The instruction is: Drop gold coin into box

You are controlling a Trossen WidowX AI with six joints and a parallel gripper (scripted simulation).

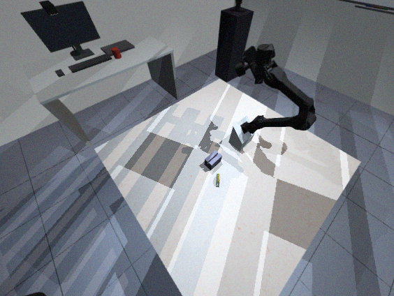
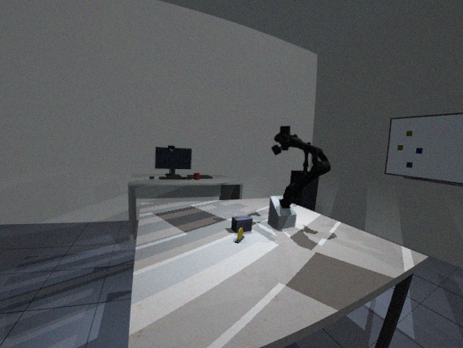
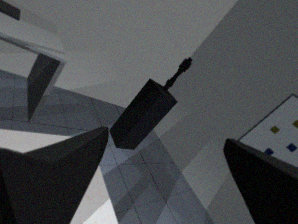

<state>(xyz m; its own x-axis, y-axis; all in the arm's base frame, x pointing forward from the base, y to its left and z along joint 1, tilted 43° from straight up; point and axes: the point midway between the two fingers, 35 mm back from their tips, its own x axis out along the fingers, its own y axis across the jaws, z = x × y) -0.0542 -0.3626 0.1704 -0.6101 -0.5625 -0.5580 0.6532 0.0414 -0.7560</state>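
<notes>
The gold coin is 47 cm below my gripper tip, 44 cm ahead of it and 30 cm to the left of it.
</notes>
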